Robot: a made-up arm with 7 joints.
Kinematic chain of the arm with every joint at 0, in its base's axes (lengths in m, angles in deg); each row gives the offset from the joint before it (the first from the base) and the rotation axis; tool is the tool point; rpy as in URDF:
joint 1: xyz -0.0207 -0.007 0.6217 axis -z
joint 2: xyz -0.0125 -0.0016 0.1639 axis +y
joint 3: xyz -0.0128 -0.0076 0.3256 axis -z
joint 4: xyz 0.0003 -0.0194 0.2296 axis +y
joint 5: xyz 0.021 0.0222 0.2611 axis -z
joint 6: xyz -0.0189 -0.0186 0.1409 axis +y
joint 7: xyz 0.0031 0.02 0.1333 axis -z
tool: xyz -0.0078 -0.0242 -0.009 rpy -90 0 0
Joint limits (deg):
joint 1: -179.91..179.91
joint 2: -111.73..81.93
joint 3: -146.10..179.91
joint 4: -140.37..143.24
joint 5: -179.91..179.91
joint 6: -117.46..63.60
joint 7: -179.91..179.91
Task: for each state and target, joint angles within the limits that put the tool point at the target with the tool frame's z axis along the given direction. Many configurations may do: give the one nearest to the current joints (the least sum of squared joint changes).
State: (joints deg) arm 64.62 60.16 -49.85 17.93 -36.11 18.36 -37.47
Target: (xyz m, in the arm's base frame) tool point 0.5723 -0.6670 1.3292 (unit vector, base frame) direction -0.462 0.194 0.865
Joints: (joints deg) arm 56.72 49.40 -47.18 25.97 -25.25 -14.17 -35.90
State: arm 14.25 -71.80 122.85 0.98 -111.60 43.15 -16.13
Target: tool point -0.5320 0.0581 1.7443 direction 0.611 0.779 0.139
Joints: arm 8.49 -27.25 129.90 -4.91 -104.95 10.19 5.26
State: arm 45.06 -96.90 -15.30 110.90 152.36 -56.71 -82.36
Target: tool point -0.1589 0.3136 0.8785 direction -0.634 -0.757 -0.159
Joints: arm 26.20 -108.04 -44.40 118.85 171.87 -88.35 -50.23
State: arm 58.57 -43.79 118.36 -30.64 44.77 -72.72 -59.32
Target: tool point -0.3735 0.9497 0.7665 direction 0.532 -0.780 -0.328
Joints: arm 58.59 -88.84 79.45 -12.85 3.43 -71.98 -108.25
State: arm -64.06 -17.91 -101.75 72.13 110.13 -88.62 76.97
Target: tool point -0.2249 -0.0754 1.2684 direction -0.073 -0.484 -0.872
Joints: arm -80.12 22.71 -119.39 112.31 97.25 -117.46 28.27
